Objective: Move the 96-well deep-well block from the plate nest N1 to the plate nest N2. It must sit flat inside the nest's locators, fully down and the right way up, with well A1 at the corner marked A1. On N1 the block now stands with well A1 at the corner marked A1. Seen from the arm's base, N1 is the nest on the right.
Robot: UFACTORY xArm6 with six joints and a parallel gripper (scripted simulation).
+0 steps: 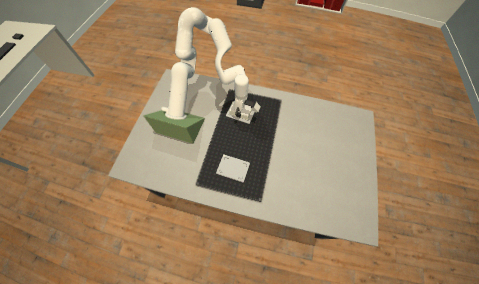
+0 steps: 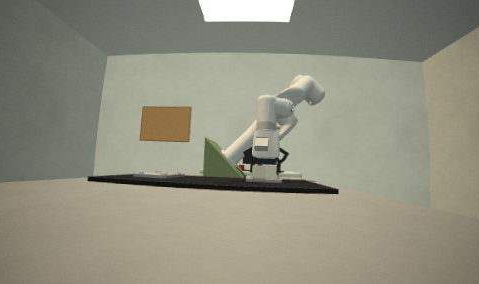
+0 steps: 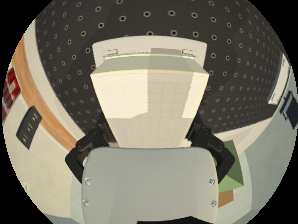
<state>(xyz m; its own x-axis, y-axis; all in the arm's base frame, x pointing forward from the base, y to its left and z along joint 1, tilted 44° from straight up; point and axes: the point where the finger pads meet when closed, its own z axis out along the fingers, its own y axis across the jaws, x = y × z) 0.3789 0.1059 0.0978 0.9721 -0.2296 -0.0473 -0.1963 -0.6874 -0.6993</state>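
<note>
My gripper is now right at the deep-well block.
</note>
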